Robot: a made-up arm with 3 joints. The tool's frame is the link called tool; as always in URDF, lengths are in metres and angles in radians. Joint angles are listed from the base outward. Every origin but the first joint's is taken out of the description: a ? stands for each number. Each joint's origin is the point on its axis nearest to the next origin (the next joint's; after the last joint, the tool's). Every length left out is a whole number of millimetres.
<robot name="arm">
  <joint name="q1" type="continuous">
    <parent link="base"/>
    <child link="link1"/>
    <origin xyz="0.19 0 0.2" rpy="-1.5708 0 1.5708"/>
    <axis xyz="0 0 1"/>
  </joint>
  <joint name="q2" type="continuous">
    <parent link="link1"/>
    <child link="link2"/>
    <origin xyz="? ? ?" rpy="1.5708 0 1.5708"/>
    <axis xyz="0 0 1"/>
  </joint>
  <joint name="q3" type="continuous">
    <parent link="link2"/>
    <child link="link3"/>
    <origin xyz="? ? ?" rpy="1.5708 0 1.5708"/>
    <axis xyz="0 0 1"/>
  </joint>
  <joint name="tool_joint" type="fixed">
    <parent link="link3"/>
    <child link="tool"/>
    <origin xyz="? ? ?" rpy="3.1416 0 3.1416"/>
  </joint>
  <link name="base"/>
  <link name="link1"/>
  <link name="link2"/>
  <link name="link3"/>
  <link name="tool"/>
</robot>
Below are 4 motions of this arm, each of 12 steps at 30 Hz.
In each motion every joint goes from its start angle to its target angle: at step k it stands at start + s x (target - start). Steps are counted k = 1, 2, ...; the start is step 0. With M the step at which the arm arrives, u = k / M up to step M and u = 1 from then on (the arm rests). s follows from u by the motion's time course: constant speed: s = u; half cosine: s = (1 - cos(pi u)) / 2; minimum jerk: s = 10 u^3 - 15 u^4 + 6 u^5.
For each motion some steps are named. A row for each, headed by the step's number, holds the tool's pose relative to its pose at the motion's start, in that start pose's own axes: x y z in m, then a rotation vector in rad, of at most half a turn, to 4 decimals.
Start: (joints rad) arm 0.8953 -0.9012 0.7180
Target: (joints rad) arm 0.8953 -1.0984 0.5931
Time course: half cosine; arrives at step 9
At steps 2, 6, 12:
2: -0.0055 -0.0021 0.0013 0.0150 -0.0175 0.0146
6: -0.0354 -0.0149 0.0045 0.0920 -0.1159 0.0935
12: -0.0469 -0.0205 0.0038 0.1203 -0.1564 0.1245

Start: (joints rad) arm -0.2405 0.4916 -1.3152
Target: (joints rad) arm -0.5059 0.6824 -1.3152
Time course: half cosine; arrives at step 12
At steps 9, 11, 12:
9: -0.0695 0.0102 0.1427 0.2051 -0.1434 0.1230
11: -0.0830 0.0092 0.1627 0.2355 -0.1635 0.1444
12: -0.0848 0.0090 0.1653 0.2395 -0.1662 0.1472

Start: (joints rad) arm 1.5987 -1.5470 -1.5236
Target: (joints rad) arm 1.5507 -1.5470 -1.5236
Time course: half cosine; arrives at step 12
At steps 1, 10, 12:
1: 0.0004 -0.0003 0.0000 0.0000 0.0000 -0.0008
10: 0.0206 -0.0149 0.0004 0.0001 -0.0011 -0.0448
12: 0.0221 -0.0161 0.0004 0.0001 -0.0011 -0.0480

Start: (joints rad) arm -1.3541 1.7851 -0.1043
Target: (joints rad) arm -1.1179 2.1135 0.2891
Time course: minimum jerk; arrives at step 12
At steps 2, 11, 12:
2: 0.0111 0.0016 0.0036 0.0030 0.0114 -0.0221
11: 0.3164 -0.0328 0.0588 0.0578 0.3363 -0.6070
12: 0.3179 -0.0334 0.0589 0.0579 0.3382 -0.6101

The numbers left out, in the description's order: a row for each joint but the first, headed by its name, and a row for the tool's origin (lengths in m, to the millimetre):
q2: 0.42 0.05 0
q3: -0.05 0.08 0
tool: 0.09 0.32 0

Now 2 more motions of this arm.
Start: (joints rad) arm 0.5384 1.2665 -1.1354
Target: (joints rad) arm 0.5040 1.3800 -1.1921
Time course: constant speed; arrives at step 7
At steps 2, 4, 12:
2: -0.0094 -0.0007 0.0146 0.0307 0.0109 0.0256
4: -0.0187 -0.0020 0.0291 0.0614 0.0216 0.0513
12: -0.0322 -0.0052 0.0508 0.1076 0.0372 0.0900

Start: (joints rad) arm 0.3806 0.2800 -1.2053
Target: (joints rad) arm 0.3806 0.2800 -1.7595
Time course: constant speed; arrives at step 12
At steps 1, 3, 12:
1: -0.0147 -0.0045 0.0000 0.0000 0.0000 0.0462
3: -0.0433 -0.0155 0.0000 0.0000 0.0000 0.1385
12: -0.1549 -0.0953 0.0000 0.0000 0.0000 0.5542

